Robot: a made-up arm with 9 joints. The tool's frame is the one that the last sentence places. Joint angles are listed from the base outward.
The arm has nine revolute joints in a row. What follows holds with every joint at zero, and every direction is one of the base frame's.
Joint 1 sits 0.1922 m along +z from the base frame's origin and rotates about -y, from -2.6 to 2.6 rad.
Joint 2 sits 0.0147 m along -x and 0.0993 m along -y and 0.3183 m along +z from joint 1 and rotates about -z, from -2.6 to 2.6 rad.
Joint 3 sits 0.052 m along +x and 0.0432 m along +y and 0.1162 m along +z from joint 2 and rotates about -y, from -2.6 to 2.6 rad.
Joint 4 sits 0.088 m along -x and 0.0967 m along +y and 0.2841 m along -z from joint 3 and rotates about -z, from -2.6 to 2.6 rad.
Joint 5 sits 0.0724 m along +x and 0.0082 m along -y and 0.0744 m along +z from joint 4 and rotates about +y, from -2.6 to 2.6 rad.
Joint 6 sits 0.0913 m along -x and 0.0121 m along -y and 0.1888 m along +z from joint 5 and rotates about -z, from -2.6 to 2.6 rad.
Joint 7 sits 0.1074 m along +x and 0.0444 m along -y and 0.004 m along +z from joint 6 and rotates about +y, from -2.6 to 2.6 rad.
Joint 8 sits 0.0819 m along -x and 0.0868 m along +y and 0.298 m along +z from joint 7 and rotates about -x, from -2.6 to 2.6 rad.
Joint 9 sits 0.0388 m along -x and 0.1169 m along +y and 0.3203 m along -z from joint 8 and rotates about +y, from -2.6 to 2.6 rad.
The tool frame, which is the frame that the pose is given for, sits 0.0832 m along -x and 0.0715 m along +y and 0.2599 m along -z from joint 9; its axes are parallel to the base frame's.
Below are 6 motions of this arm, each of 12 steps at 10 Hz.
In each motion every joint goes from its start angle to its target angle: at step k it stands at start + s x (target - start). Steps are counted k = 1, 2, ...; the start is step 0. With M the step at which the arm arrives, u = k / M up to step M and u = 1 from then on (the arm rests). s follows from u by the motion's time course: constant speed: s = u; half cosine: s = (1 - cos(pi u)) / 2; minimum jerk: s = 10 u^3 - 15 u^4 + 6 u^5.
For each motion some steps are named. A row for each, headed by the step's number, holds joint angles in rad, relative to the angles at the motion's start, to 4 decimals.
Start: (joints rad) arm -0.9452 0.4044 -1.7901 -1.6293 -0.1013 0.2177 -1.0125 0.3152 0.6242
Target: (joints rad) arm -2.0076 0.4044 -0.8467 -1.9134 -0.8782 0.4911 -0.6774 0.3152 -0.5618
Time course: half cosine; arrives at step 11
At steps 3, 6, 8, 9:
3: -0.1833 0.0000 0.1628 -0.0490 -0.1341 0.0472 0.0578 0.0000 -0.2047
6: -0.6068 0.0000 0.5388 -0.1623 -0.4437 0.1562 0.1914 0.0000 -0.6774
8: -0.8791 0.0000 0.7806 -0.2351 -0.6428 0.2262 0.2773 0.0000 -0.9813
9: -0.9781 0.0000 0.8685 -0.2616 -0.7152 0.2517 0.3085 0.0000 -1.0919

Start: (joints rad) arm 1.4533 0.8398 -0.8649 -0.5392 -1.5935 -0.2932 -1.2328 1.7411 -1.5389
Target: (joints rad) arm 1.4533 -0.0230 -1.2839 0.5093 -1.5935 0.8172 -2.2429 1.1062 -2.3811
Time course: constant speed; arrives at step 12
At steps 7, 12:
7: 0.0000 -0.5033 -0.2444 0.6116 0.0000 0.6477 -0.5892 -0.3704 -0.4913
12: 0.0000 -0.8628 -0.4190 1.0485 0.0000 1.1104 -1.0101 -0.6349 -0.8422

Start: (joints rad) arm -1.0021 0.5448 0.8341 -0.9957 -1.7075 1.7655 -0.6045 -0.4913 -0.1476
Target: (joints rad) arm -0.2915 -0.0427 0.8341 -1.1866 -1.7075 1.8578 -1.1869 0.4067 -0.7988
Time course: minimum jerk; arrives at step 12
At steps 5, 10, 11, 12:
5: 0.2463 -0.2036 0.0000 -0.0662 0.0000 0.0320 -0.2019 0.3113 -0.2257
10: 0.6854 -0.5666 0.0000 -0.1841 0.0000 0.0890 -0.5617 0.8661 -0.6281
11: 0.7070 -0.5845 0.0000 -0.1899 0.0000 0.0918 -0.5794 0.8934 -0.6479
12: 0.7106 -0.5875 0.0000 -0.1909 0.0000 0.0923 -0.5824 0.8980 -0.6512

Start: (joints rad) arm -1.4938 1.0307 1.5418 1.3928 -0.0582 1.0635 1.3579 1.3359 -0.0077
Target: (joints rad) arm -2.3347 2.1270 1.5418 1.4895 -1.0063 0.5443 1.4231 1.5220 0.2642
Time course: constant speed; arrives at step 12
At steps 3, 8, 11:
3: -0.2102 0.2741 0.0000 0.0242 -0.2370 -0.1298 0.0163 0.0465 0.0680
8: -0.5606 0.7309 0.0000 0.0645 -0.6321 -0.3461 0.0435 0.1241 0.1813
11: -0.7708 1.0049 0.0000 0.0886 -0.8691 -0.4759 0.0598 0.1706 0.2492

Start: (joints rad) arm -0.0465 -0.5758 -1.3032 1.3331 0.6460 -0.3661 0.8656 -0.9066 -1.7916
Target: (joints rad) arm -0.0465 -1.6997 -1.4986 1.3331 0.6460 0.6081 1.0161 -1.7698 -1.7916
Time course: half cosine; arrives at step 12
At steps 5, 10, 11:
5: 0.0000 -0.4165 -0.0724 0.0000 0.0000 0.3610 0.0558 -0.3199 0.0000
10: 0.0000 -1.0486 -0.1823 0.0000 0.0000 0.9089 0.1404 -0.8054 0.0000
11: 0.0000 -1.1048 -0.1921 0.0000 0.0000 0.9576 0.1479 -0.8485 0.0000

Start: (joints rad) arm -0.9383 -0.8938 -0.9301 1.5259 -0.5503 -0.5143 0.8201 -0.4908 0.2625
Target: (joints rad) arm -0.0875 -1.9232 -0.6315 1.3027 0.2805 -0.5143 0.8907 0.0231 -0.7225
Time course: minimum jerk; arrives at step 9
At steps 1, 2, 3, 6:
1: 0.0098 -0.0119 0.0034 -0.0026 0.0096 0.0000 0.0008 0.0059 -0.0114
2: 0.0650 -0.0787 0.0228 -0.0171 0.0635 0.0000 0.0054 0.0393 -0.0753
3: 0.1786 -0.2160 0.0627 -0.0468 0.1744 0.0000 0.0148 0.1079 -0.2067
6: 0.6722 -0.8134 0.2359 -0.1764 0.6564 0.0000 0.0558 0.4060 -0.7783

